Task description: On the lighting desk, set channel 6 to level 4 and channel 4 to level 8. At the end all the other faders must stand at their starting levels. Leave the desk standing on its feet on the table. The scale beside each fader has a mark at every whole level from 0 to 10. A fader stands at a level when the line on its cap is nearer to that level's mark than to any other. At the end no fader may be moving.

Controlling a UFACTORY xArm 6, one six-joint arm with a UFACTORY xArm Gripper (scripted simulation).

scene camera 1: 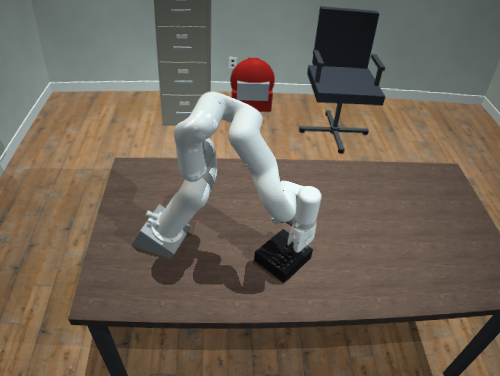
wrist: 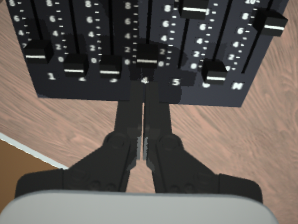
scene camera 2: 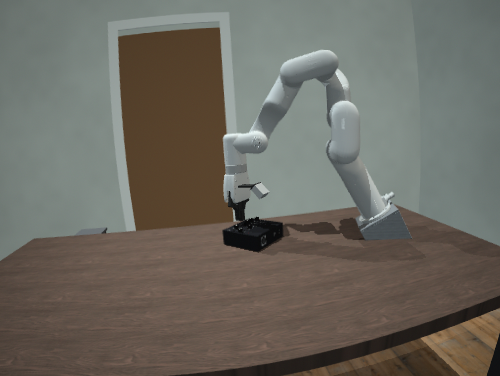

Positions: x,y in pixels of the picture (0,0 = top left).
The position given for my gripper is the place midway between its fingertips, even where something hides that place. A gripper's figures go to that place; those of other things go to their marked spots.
Labels:
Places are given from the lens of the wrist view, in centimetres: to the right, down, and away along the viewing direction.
my gripper (wrist: 143,98): 0, -1, 14
master cap (wrist: 272,25): 7, -5, 11

